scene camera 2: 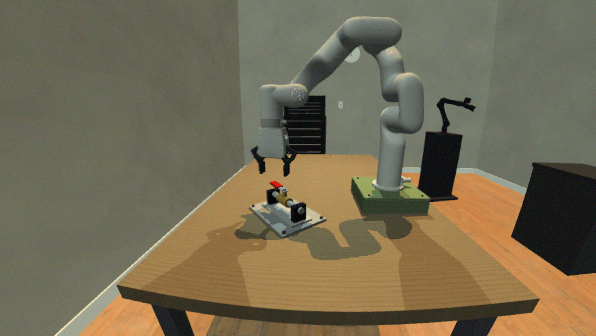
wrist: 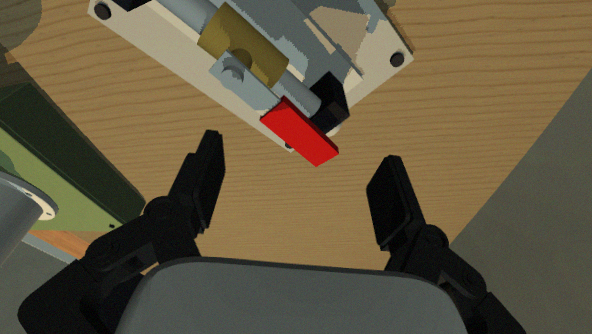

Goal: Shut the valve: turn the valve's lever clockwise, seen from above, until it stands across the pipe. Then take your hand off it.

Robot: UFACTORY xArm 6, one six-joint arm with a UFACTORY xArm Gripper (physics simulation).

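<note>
The valve's red lever (scene camera 2: 276,185) (wrist: 300,131) lies along the pipe (wrist: 300,94), parallel to it, not across it. Its grey inner part bolts onto the brass valve body (scene camera 2: 285,199) (wrist: 245,42). The red end points to the far black bracket (scene camera 2: 271,196) (wrist: 331,100). The valve is on a pale base plate (scene camera 2: 265,216) (wrist: 160,60) on the table. My gripper (scene camera 2: 274,174) (wrist: 302,161) is open and empty, pointing down above the lever's red end. In the wrist view the fingers stand wide to either side of that end, touching nothing.
The near black bracket (scene camera 2: 298,212) holds the pipe's other end. My arm's green base block (scene camera 2: 395,204) (wrist: 75,155) stands to the right on the wooden table (scene camera 2: 320,285). A grey wall (scene camera 2: 125,125) runs along the left, and a black drawer cabinet (scene camera 2: 306,125) stands behind.
</note>
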